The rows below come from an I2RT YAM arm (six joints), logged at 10 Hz.
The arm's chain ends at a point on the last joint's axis. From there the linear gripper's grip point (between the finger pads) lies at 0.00 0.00 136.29 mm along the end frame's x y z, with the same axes.
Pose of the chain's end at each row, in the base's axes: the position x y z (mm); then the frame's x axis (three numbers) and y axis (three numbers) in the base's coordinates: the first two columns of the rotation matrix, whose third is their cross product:
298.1, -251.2, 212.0, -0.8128, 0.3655, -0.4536, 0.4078, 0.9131, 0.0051
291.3, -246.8, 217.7, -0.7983, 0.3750, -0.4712, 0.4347, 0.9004, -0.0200
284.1, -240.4, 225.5, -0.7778, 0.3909, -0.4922, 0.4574, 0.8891, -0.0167
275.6, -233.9, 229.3, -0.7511, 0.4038, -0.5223, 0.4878, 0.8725, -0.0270
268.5, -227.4, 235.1, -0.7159, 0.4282, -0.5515, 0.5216, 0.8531, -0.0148
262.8, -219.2, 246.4, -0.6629, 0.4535, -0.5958, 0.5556, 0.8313, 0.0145
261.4, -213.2, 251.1, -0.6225, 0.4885, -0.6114, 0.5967, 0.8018, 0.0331
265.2, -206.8, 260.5, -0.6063, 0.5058, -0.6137, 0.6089, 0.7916, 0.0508
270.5, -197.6, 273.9, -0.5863, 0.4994, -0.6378, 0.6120, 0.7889, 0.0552
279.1, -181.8, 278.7, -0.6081, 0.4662, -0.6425, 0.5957, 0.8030, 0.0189
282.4, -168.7, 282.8, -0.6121, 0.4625, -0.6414, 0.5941, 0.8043, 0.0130
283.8, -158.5, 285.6, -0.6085, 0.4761, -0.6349, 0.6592, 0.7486, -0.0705
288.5, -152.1, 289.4, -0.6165, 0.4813, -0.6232, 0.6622, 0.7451, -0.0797
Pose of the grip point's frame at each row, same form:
354.8, -275.8, 90.5, -0.8128, 0.3655, -0.4536, 0.4078, 0.9131, 0.0051
348.1, -276.9, 97.5, -0.7983, 0.3750, -0.4712, 0.4347, 0.9004, -0.0200
342.9, -272.9, 106.9, -0.7778, 0.3909, -0.4922, 0.4574, 0.8891, -0.0167
336.2, -271.4, 113.1, -0.7511, 0.4038, -0.5223, 0.4878, 0.8725, -0.0270
331.8, -268.0, 121.4, -0.7159, 0.4282, -0.5515, 0.5216, 0.8531, -0.0148
331.2, -263.0, 137.0, -0.6629, 0.4535, -0.5958, 0.5556, 0.8313, 0.0145
330.4, -260.1, 143.3, -0.6225, 0.4885, -0.6114, 0.5967, 0.8018, 0.0331
334.9, -253.5, 153.1, -0.6063, 0.5058, -0.6137, 0.6089, 0.7916, 0.0508
342.8, -246.4, 169.2, -0.5863, 0.4994, -0.6378, 0.6120, 0.7889, 0.0552
350.6, -232.4, 174.3, -0.6081, 0.4662, -0.6425, 0.5957, 0.8030, 0.0189
353.5, -219.5, 178.3, -0.6121, 0.4625, -0.6414, 0.5941, 0.8043, 0.0130
344.0, -221.4, 180.7, -0.6085, 0.4761, -0.6349, 0.6592, 0.7486, -0.0705
346.6, -215.0, 183.4, -0.6165, 0.4813, -0.6232, 0.6622, 0.7451, -0.0797

